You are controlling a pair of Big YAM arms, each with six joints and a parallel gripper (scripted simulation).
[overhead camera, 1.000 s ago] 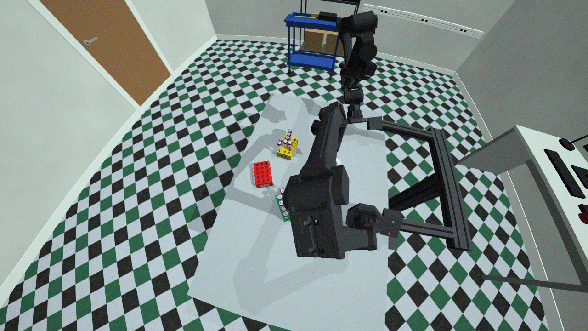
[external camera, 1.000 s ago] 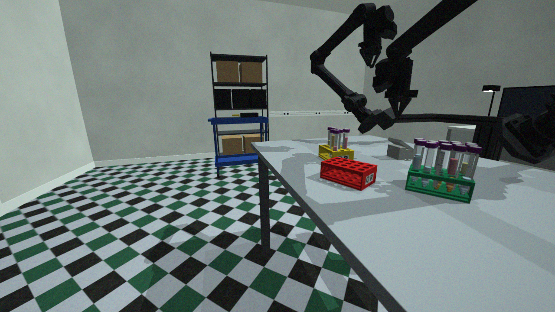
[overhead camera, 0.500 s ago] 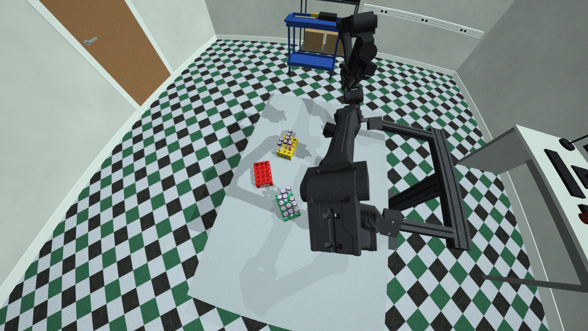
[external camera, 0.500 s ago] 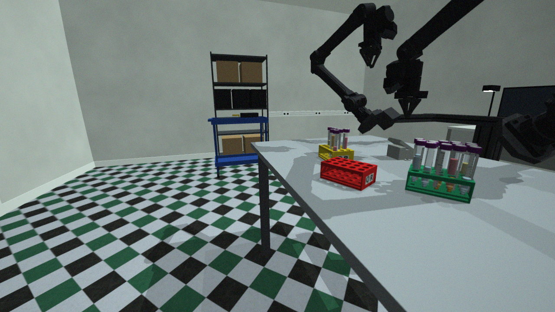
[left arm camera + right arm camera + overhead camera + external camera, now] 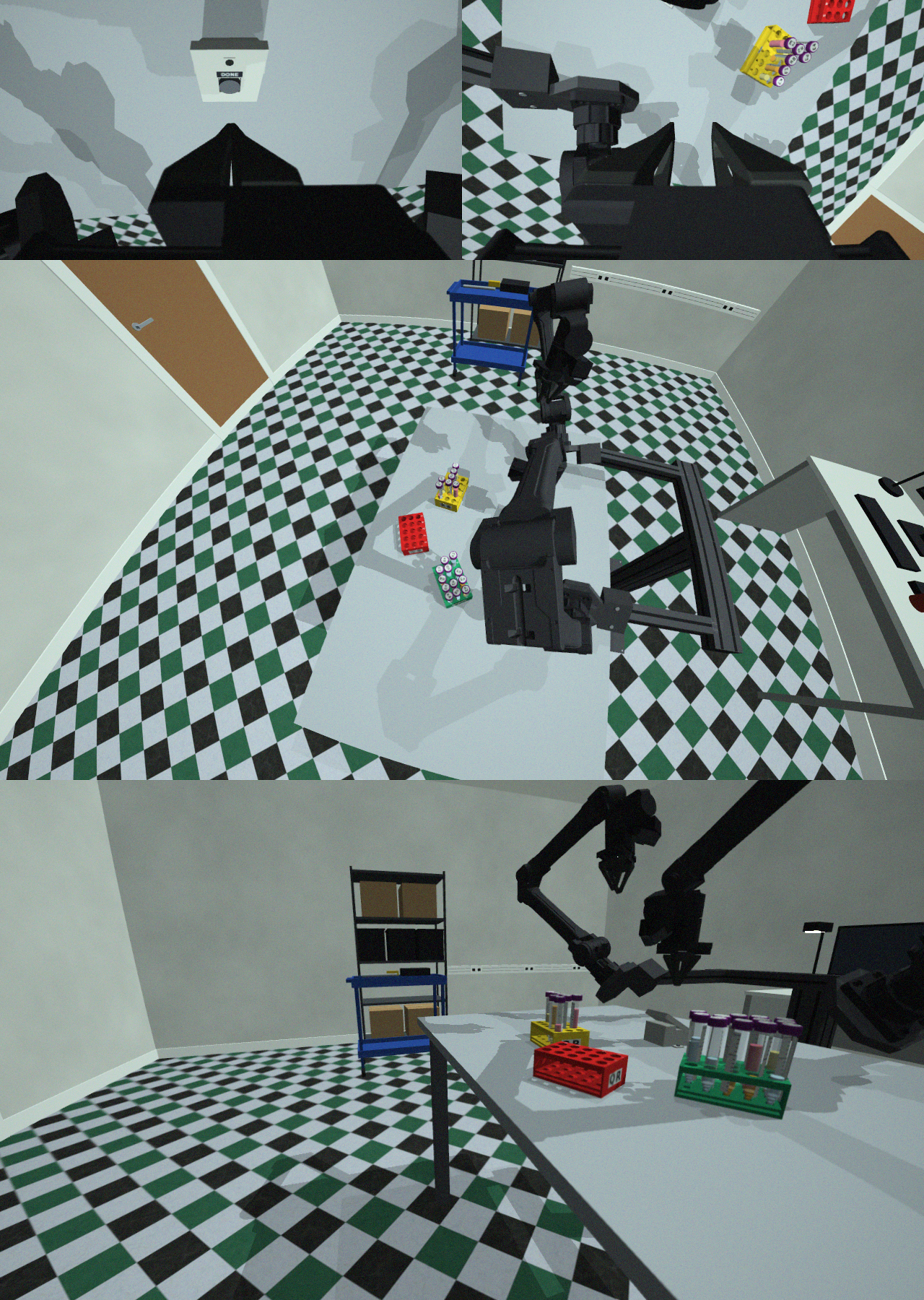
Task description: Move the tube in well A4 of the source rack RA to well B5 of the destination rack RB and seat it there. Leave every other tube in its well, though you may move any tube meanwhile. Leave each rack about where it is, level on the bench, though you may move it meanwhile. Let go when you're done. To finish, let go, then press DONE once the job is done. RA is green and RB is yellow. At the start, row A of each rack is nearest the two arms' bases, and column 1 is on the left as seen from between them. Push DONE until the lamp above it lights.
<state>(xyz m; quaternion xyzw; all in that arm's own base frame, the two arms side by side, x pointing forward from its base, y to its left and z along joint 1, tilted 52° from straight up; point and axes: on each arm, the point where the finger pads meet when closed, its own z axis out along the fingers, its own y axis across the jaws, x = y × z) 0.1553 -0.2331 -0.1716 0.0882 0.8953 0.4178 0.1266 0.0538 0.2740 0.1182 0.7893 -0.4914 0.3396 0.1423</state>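
The grey done button box lies 10 cm below my left hand and 1 cm ahead of it. Round my left hand: yellow rack RB (28 cm ahead, 12 cm below, 9 cm to the right); red rack (38 cm ahead, 12 cm below, 10 cm to the left).
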